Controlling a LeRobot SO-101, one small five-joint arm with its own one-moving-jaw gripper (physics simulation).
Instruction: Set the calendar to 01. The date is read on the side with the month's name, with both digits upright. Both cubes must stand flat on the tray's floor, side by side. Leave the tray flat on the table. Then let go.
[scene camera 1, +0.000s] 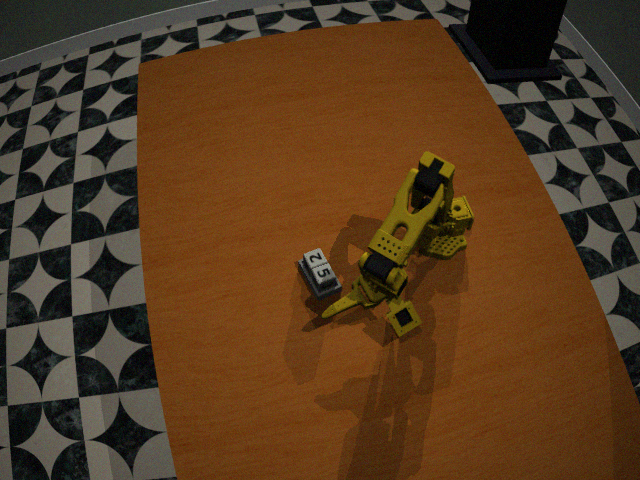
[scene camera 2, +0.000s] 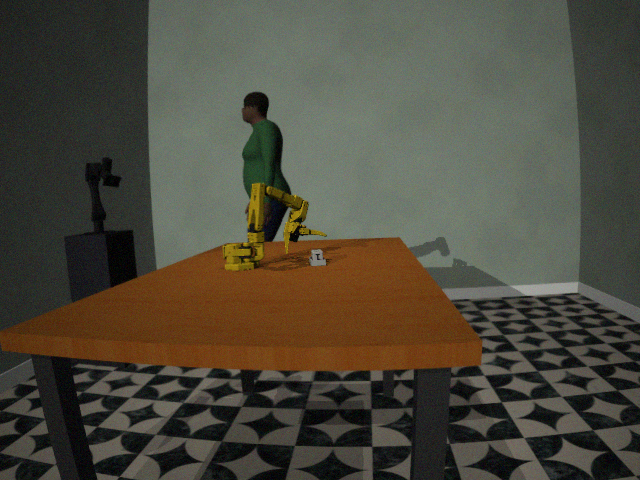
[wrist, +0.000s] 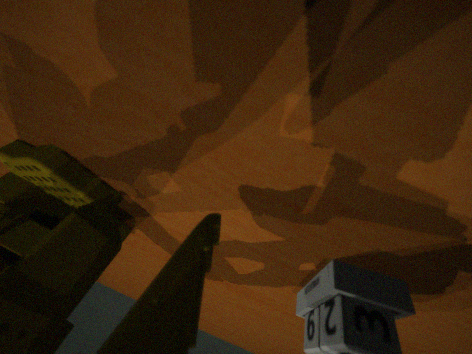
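The calendar's grey tray (scene camera 1: 330, 292) (scene camera 2: 318, 262) (wrist: 375, 287) lies flat on the table. Two white cubes sit side by side in it; their top faces show 2 on one cube (scene camera 1: 313, 257) and 5 on the other (scene camera 1: 323, 272). In the wrist view the calendar is drawn upside down at the lower right. The nearer cube (wrist: 367, 320) shows a 2 beside a side face with 3; the other cube (wrist: 311, 331) shows a 6-like or 9-like digit. The month's name is too blurred to read. My gripper (scene camera 1: 344, 308) (scene camera 2: 306, 243) is wide open and empty, above the table near the 5 end.
The wooden table (scene camera 1: 248, 155) (scene camera 2: 289, 310) carries the yellow arm (scene camera 1: 403, 227) (scene camera 2: 255, 217); its base is on the far side of my gripper from the calendar. A dark pedestal (scene camera 1: 514, 41) (scene camera 2: 100, 258) stands off the table. A person in green (scene camera 2: 266, 149) stands behind the table.
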